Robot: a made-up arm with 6 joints. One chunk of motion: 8 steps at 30 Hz.
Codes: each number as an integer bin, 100 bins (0 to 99) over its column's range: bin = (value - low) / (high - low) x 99, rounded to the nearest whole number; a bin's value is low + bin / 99 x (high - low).
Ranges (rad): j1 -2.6..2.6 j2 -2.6..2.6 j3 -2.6..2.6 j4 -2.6..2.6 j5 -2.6..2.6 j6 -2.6..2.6
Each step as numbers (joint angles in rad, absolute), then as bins.
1 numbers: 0.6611 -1.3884 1.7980 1.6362 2.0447 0.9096
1 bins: 62 23 84 81 88 67
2 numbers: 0.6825 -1.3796 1.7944 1.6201 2.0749 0.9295
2 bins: 62 23 84 80 89 67
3 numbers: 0.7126 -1.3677 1.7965 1.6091 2.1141 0.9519
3 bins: 63 23 84 80 90 68
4 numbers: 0.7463 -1.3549 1.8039 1.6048 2.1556 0.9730
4 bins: 64 24 84 80 91 68
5 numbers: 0.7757 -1.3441 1.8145 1.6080 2.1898 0.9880
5 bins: 64 24 84 80 91 68
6 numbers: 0.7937 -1.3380 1.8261 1.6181 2.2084 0.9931
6 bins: 65 24 84 80 92 68
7 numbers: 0.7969 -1.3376 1.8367 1.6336 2.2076 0.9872
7 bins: 65 24 84 81 92 68
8 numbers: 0.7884 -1.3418 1.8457 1.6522 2.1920 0.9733
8 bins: 65 24 85 81 91 68
